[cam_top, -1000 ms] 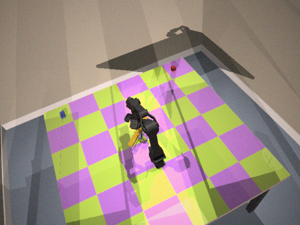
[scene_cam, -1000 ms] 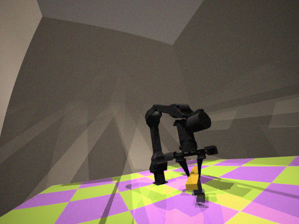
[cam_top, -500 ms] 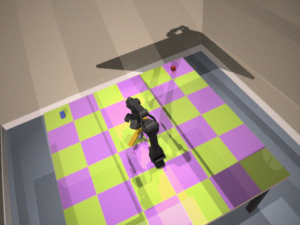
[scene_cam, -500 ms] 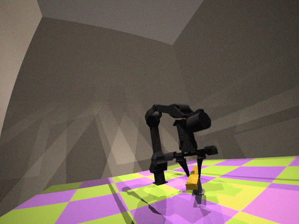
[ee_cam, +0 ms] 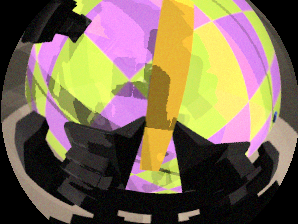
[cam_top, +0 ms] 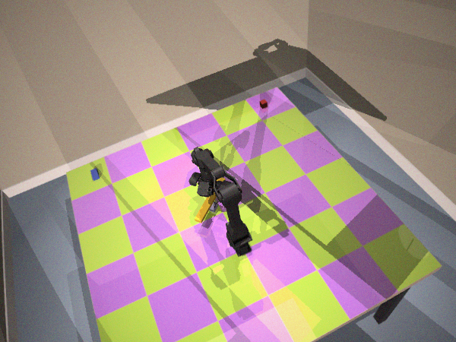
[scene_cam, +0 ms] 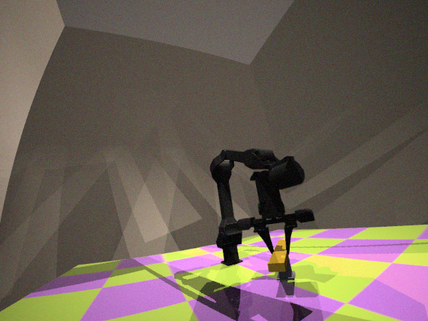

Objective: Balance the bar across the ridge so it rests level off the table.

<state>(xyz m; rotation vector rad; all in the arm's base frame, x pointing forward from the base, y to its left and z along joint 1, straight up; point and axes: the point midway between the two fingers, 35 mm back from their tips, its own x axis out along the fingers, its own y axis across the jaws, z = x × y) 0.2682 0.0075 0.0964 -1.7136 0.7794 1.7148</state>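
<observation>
Now: gripper tip 2 cm to the right of the orange bar and 2 cm past it. The rest, counted from my gripper tip: small blue block (49 cm to the left, 47 cm ahead, 5 cm below); small red cube (51 cm to the right, 47 cm ahead, 5 cm below).
</observation>
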